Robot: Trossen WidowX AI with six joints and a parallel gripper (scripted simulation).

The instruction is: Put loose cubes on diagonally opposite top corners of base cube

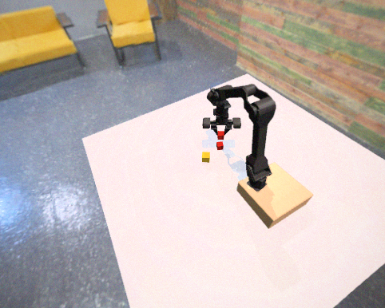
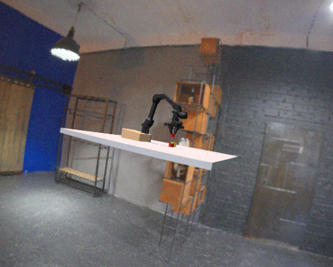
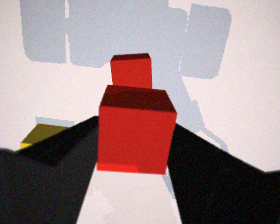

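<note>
My gripper tip is now 110 mm to the right of the yellow base cube, 90 mm above it and 10 mm past it. The rest, counted from my gripper tip: red cube right at my gripper tip.
</note>
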